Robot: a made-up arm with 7 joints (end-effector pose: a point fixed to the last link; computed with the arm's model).
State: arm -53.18 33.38 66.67 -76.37 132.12 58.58 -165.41
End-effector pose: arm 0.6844 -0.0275 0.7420 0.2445 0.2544 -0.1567 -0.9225
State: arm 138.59 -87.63 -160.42 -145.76 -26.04 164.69 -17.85
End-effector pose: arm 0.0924 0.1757 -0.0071 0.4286 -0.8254 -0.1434 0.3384
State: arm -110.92 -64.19 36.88 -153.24 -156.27 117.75 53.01
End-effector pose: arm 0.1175 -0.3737 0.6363 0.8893 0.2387 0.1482 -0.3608
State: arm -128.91 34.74 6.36 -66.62 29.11 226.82 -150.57
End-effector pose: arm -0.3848 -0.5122 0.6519 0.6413 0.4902 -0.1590 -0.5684
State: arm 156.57 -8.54 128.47 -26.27 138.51 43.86 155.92
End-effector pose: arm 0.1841 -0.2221 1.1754 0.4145 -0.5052 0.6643 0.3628
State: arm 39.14 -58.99 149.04 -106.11 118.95 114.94 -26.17
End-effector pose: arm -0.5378 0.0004 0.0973 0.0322 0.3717 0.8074 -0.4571
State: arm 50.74 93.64 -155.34 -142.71 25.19 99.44 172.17
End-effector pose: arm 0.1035 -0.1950 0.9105 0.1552 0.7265 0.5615 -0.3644
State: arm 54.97 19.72 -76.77 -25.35 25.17 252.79 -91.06
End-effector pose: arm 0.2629 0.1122 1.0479 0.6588 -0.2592 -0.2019 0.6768
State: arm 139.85 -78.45 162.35 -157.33 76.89 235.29 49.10
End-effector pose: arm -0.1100 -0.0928 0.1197 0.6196 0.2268 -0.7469 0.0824
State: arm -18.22 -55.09 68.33 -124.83 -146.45 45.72 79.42
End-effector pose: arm 0.2508 0.4837 0.6844 0.4781 -0.2544 -0.2558 0.8008
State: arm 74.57 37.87 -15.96 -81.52 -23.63 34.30 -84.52
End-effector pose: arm 0.3488 0.5825 0.3952 0.1273 0.3041 0.6476 -0.6869
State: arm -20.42 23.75 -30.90 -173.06 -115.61 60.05 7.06
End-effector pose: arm 0.0262 -0.1850 0.1224 0.4547 0.3357 0.3358 -0.7535
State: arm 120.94 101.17 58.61 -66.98 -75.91 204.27 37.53
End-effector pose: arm -0.5936 0.1919 0.1748 0.5778 -0.2781 -0.7096 0.2920
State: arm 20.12 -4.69 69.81 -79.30 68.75 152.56 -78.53
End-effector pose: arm 0.0232 0.5391 0.9183 0.5337 -0.2873 -0.6488 -0.4601
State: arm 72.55 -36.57 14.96 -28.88 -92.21 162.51 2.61
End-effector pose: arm -0.1953 -0.2008 1.1447 0.0290 0.0719 -0.0668 0.9947
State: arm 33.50 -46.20 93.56 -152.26 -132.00 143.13 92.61
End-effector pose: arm -0.1393 0.3585 0.2804 0.1219 -0.0372 0.7312 0.6701
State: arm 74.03 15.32 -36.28 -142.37 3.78 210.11 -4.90
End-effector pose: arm 0.3757 0.2758 0.3489 0.0675 -0.8180 -0.3312 -0.4654
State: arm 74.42 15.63 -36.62 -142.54 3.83 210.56 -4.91
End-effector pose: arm 0.3744 0.2747 0.3467 0.0659 -0.8170 -0.3324 -0.4665
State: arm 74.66 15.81 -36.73 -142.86 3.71 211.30 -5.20
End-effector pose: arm 0.3718 0.2736 0.3445 0.0649 -0.8139 -0.3367 -0.4690
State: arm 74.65 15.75 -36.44 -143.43 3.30 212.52 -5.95
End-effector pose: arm 0.3669 0.2728 0.3421 0.0650 -0.8071 -0.3463 -0.4737
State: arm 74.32 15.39 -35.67 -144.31 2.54 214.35 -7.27
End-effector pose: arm 0.3593 0.2720 0.3397 0.0665 -0.7957 -0.3619 -0.4812
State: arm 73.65 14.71 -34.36 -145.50 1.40 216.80 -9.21
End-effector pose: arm 0.3488 0.2715 0.3375 0.0698 -0.7785 -0.3836 -0.4918
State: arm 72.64 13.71 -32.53 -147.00 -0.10 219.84 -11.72
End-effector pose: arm 0.3355 0.2710 0.3358 0.0747 -0.7553 -0.4103 -0.5055
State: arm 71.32 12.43 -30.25 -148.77 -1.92 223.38 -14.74
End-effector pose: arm 0.3199 0.2702 0.3346 0.0811 -0.7257 -0.4403 -0.5224
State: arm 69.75 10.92 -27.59 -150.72 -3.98 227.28 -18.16
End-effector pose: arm 0.3027 0.2691 0.3345 0.0884 -0.6900 -0.4714 -0.5421
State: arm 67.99 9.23 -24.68 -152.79 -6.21 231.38 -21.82
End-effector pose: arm 0.2849 0.2672 0.3353 0.0961 -0.6490 -0.5014 -0.5640
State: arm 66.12 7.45 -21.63 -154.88 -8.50 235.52 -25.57
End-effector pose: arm 0.2672 0.2647 0.3371 0.1034 -0.6044 -0.5283 -0.5873
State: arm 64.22 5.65 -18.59 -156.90 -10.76 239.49 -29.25
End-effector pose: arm 0.2507 0.2616 0.3394 0.1097 -0.5584 -0.5509 -0.6105
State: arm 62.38 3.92 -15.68 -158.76 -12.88 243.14 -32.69
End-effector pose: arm 0.2360 0.2582 0.3421 0.1147 -0.5134 -0.5685 -0.6325
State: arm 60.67 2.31 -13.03 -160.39 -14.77 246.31 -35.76
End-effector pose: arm 0.2237 0.2547 0.3450 0.1181 -0.4720 -0.5813 -0.6522
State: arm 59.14 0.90 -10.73 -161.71 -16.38 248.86 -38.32
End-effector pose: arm 0.2142 0.2516 0.3478 0.1200 -0.4364 -0.5901 -0.6686
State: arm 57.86 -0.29 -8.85 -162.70 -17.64 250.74 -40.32
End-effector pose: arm 0.2073 0.2493 0.3505 0.1208 -0.4079 -0.5956 -0.6813
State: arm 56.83 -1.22 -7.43 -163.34 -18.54 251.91 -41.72
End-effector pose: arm 0.2031 0.2480 0.3531 0.1206 -0.3877 -0.5990 -0.6902
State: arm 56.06 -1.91 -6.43 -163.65 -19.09 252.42 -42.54
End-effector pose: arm 0.2012 0.2479 0.3557 0.1201 -0.3753 -0.6008 -0.6955
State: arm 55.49 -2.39 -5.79 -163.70 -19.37 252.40 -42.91
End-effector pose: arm 0.2011 0.2486 0.3581 0.1190 -0.3694 -0.6018 -0.6980
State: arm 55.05 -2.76 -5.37 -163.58 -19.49 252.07 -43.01
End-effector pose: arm 0.2021 0.2499 0.3607 0.1179 -0.3672 -0.6022 -0.6991
